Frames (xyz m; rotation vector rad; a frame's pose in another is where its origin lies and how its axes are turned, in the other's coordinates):
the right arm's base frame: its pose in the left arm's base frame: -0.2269 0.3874 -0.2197 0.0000 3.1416 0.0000
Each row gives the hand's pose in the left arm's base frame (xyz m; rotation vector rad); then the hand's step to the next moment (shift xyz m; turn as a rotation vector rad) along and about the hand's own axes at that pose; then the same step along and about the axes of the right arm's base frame.
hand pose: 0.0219 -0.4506 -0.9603 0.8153 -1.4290 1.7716
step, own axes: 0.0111 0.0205 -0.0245 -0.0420 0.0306 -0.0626
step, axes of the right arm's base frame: 0.0242 0.0227 0.0065 0.0050 0.0514 0.0628
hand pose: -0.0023 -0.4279 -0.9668 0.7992 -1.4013 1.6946
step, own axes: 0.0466 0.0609 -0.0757 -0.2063 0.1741 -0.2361
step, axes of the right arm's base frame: 0.0752 0.0770 0.0049 0.0458 0.1806 0.3064
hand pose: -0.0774 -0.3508 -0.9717 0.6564 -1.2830 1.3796
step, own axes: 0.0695 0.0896 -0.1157 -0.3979 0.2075 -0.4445
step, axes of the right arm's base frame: 0.0706 0.1458 -0.0032 -0.0280 0.3161 0.5461
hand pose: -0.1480 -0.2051 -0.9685 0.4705 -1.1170 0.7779
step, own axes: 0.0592 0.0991 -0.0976 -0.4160 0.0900 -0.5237
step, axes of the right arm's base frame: 0.0016 0.1506 -0.0131 -0.1615 0.2882 0.5885
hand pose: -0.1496 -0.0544 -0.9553 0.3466 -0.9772 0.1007
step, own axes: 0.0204 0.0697 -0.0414 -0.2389 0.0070 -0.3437
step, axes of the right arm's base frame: -0.0277 0.0779 -0.0126 -0.1375 0.1377 0.3706
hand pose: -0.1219 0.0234 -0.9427 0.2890 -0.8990 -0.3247
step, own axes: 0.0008 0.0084 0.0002 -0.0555 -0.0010 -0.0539
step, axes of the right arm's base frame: -0.0016 0.0073 -0.0039 -0.0108 0.0268 0.0718
